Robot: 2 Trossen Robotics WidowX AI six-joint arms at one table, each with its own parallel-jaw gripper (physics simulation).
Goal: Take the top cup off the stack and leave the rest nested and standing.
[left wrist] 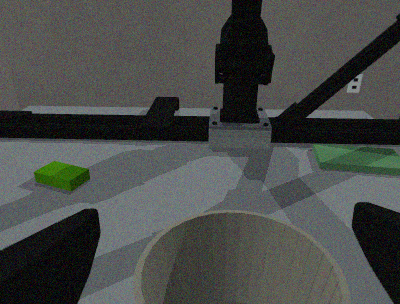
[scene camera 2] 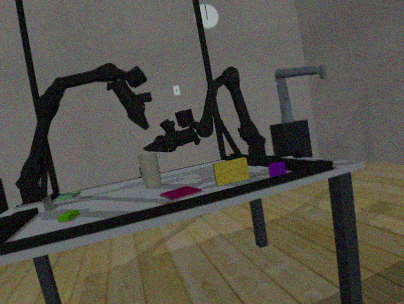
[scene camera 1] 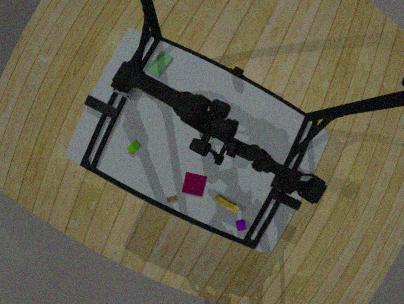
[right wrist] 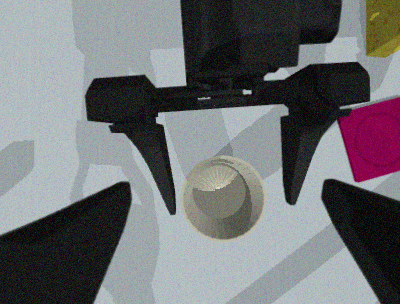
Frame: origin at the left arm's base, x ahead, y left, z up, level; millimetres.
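Seen in the pictures: left gripper, fingertip midpoint: (left wrist: 226,217) (scene camera 2: 145,149) (right wrist: 232,208); right gripper, fingertip midpoint: (scene camera 2: 147,128) (right wrist: 226,189); left arm's base, origin of the base link: (scene camera 2: 258,158) (scene camera 1: 283,181); right arm's base, origin of the base link: (left wrist: 238,116) (scene camera 2: 33,201).
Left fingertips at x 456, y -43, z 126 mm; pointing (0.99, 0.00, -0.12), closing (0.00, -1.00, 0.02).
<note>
Offsets run from my left fingertips to a thing's middle. "spot": to the spot under its first point.
The stack of beige cups @[dx -5, dy -5, dz -45 mm] (scene camera 2: 150,171) (left wrist: 245,265) (right wrist: 215,202) stands upright with its mouth up; the separate cups cannot be told apart. It is hidden under the arms in scene camera 1. My left gripper (scene camera 2: 146,148) (left wrist: 226,217) (right wrist: 232,208) is open and empty, about level with the rim or slightly above it, its fingers spread wide to either side of the cup in both wrist views. My right gripper (scene camera 2: 147,127) (right wrist: 226,189) is open and empty, tilted downward higher above the stack and the left gripper. The fingertips of both are largely hidden in scene camera 1.
A magenta square @[spot: dx -52, dy +231, dz -140 mm] (scene camera 1: 194,184) (scene camera 2: 181,192) lies near the stack. A yellow block @[dx -226, dy +249, dz -113 mm] (scene camera 1: 227,203) (scene camera 2: 231,171), purple cube @[dx -348, dy +330, dz -128 mm] (scene camera 1: 240,225) (scene camera 2: 277,169), lime block @[dx +284, dy +186, dz -140 mm] (scene camera 1: 133,146) (scene camera 2: 68,215) (left wrist: 62,176), pale green slab @[dx +340, dy -232, dz -143 mm] (scene camera 1: 161,64) (left wrist: 355,159) and small brown piece @[dx +17, dy +342, dz -144 mm] (scene camera 1: 172,199) are elsewhere. Black rails edge the table.
</note>
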